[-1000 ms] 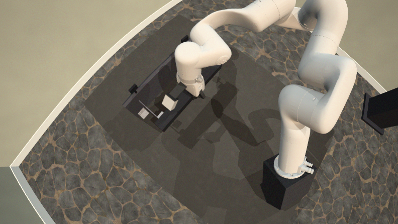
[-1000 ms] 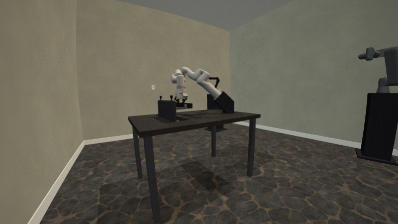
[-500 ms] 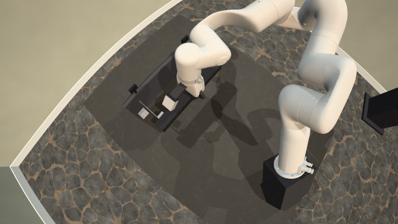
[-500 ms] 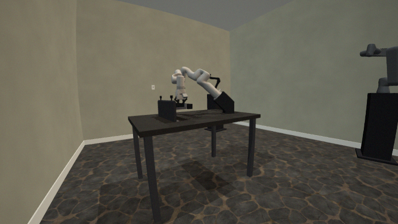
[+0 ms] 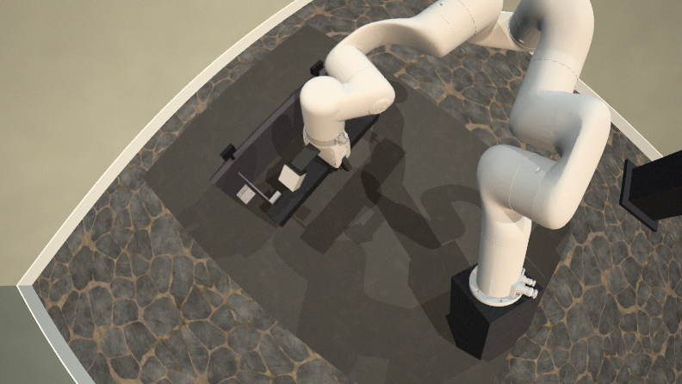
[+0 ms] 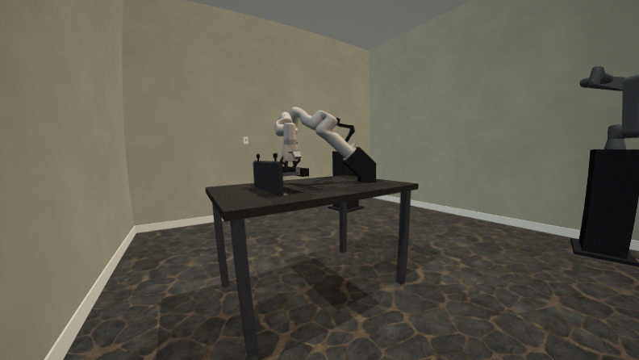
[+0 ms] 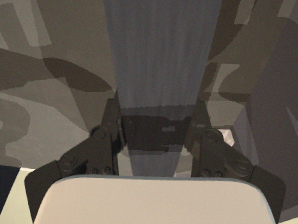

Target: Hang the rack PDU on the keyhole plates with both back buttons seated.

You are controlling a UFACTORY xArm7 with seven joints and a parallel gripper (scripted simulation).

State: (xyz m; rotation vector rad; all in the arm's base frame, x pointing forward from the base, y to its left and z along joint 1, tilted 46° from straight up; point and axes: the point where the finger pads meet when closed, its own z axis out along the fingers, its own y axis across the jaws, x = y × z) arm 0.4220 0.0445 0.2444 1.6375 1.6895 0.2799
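Right now the rack PDU is 2 cm ahead of my hand and 1 cm below it. From my hand the other things lie so: dark mounting panel 16 cm ahead, 3 cm below, 2 cm to the right.
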